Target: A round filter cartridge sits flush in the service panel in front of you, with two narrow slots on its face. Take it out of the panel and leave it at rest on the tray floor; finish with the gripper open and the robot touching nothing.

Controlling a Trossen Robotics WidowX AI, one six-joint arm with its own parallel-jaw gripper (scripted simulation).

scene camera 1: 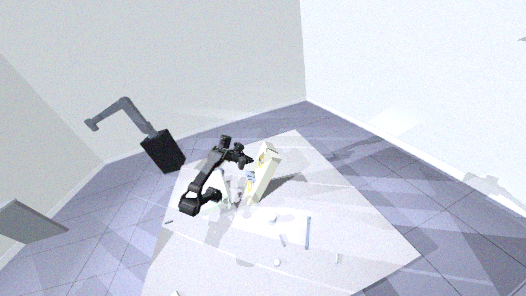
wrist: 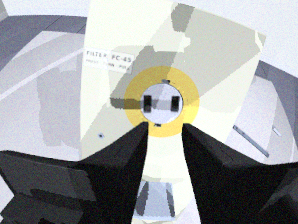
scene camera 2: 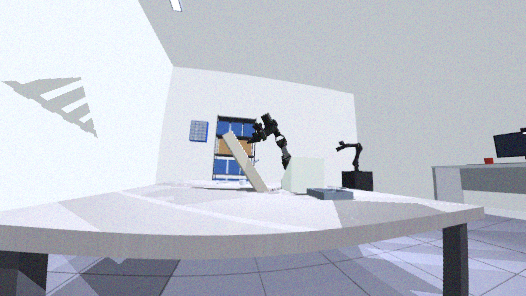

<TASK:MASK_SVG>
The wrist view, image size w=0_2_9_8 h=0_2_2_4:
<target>my gripper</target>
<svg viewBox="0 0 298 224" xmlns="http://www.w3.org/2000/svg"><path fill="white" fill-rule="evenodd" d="M182 124L182 153L188 165L201 224L298 224L297 161L275 165L258 163L242 152L239 153L237 149L221 143L192 124ZM148 121L142 121L108 147L101 148L86 159L78 161L47 159L45 156L29 153L27 155L7 149L0 151L0 176L13 193L11 201L1 210L0 216L3 216L0 224L132 224L138 189L148 157Z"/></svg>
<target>round filter cartridge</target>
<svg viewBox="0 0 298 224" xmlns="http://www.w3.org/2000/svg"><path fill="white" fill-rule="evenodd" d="M168 79L161 79L161 83L150 85L150 87L145 89L144 95L141 97L142 115L144 115L146 120L152 121L152 123L170 123L181 113L182 97L178 89L174 85L169 84Z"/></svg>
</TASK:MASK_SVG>
